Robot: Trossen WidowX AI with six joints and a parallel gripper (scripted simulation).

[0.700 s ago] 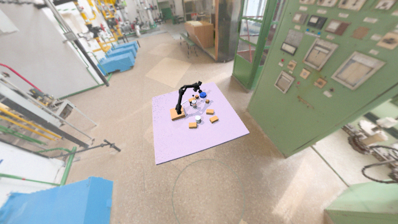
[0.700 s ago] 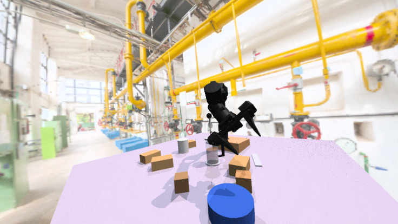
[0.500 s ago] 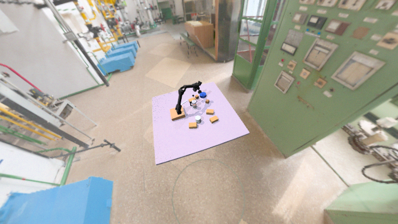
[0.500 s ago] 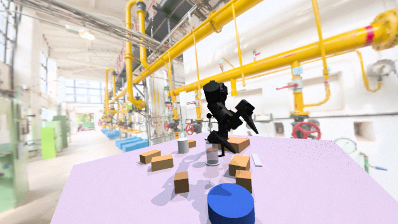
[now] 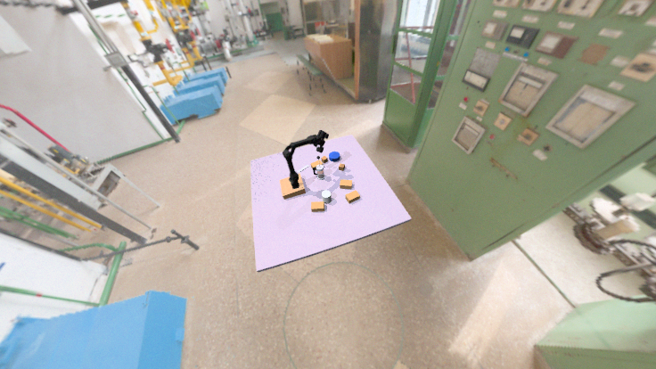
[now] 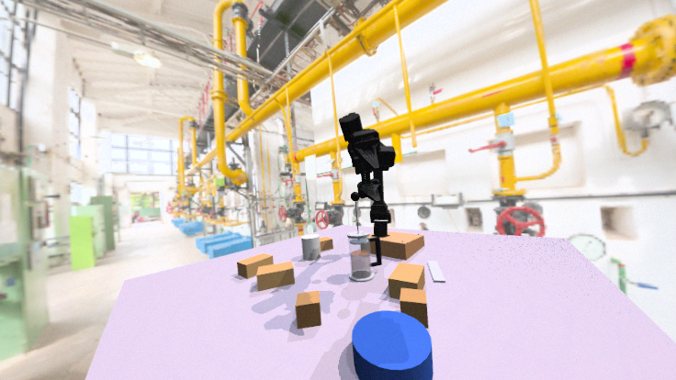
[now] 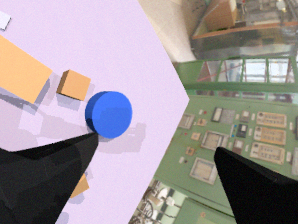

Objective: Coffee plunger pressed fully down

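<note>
The coffee press lies 16 cm to the right of my gripper tip, 15 cm below it and 12 cm behind it. Round my gripper tip: blue disc: 26 cm below, 10 cm ahead, 7 cm to the left.
</note>
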